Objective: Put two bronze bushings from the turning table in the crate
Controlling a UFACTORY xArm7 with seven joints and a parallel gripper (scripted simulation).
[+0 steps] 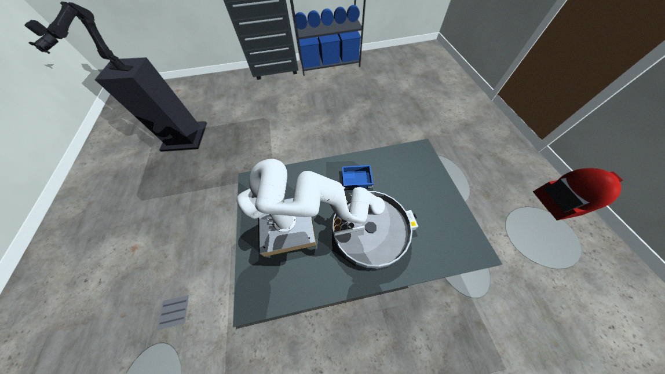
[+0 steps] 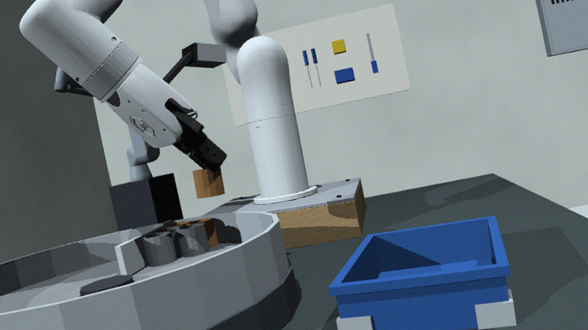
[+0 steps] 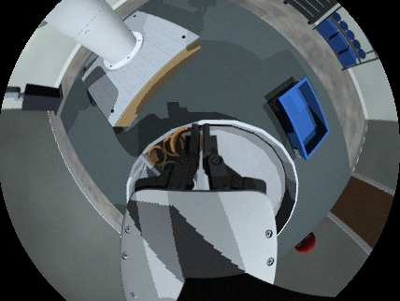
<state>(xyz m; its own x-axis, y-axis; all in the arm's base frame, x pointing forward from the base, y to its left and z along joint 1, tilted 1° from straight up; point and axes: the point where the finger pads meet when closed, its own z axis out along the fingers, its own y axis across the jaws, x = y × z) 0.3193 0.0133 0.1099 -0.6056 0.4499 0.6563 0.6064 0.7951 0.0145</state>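
Right now my hand is 13 cm short of the blue crate, 27 cm to the right of it and 16 cm above it. Also, from my hand: round grey turning table 16 cm ahead, 8 cm to the right, 13 cm below.
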